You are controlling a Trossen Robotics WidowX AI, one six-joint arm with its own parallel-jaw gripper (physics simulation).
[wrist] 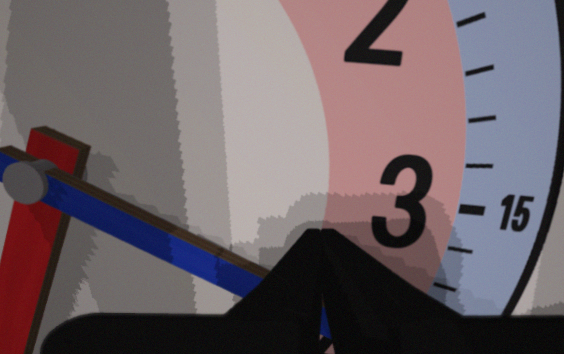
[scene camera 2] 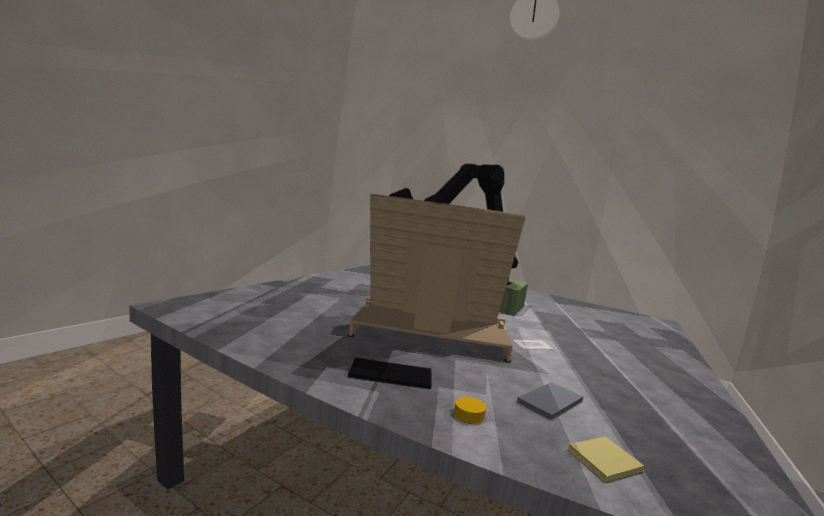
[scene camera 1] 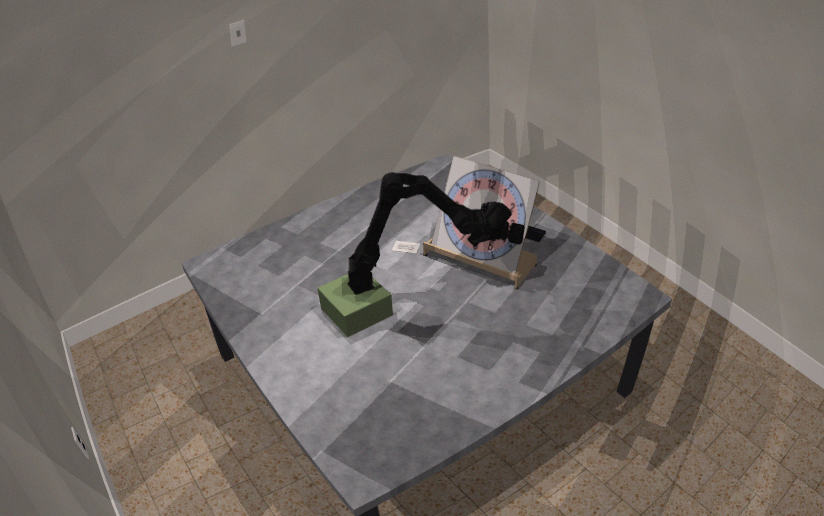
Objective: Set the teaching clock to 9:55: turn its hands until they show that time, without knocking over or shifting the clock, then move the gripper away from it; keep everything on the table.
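Pixels of known places: gripper, between the fingertips: [wrist: 319, 242] [scene camera 2: 403, 264] [scene camera 1: 504, 226]; arm's base, origin of its link: [scene camera 1: 360, 285].
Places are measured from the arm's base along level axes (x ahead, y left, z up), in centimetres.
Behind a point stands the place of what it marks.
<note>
The teaching clock [scene camera 1: 467, 204] {z 11.0, x 43.9, y 7.4 cm} stands upright on its wooden base [scene camera 1: 482, 264] {z -3.4, x 40.5, y -7.1 cm} at the back of the table [scene camera 1: 410, 435] {z -8.7, x -12.5, y -54.3 cm}. Its face has a pink and blue numbered ring. In scene camera 2 I see only the clock's wooden back [scene camera 2: 441, 256] {z 12.4, x 51.1, y 3.9 cm}, which hides the gripper. My gripper [scene camera 1: 513, 231] {z 8.4, x 49.3, y -6.7 cm} [wrist: 319, 242] {z 8.4, x 49.3, y -6.7 cm} is shut and empty, with its tips close against the face beside the numeral 3 [wrist: 403, 200] {z 9.7, x 51.2, y -8.4 cm}. A long blue hand [wrist: 186, 254] {z 8.8, x 46.5, y -3.9 cm} runs from the left edge down under my fingers.
The arm's green base [scene camera 1: 356, 304] {z 0.0, x -4.9, y -7.4 cm} [scene camera 2: 513, 297] {z -2.7, x 4.6, y 7.1 cm} sits in front of the clock. A white card [scene camera 1: 405, 246] {z -8.6, x 26.9, y 21.5 cm} [scene camera 2: 533, 344] {z -8.6, x 26.9, y 21.5 cm} lies near the clock's base. Behind the clock lie a black slab [scene camera 2: 389, 373] {z -7.9, x 70.0, y 6.9 cm}, a yellow disc [scene camera 2: 469, 410] {z -6.8, x 72.9, y 24.5 cm}, a grey tile [scene camera 2: 549, 399] {z -7.7, x 57.3, y 33.3 cm} and a yellow pad [scene camera 2: 606, 458] {z -7.7, x 69.8, y 45.0 cm}.
</note>
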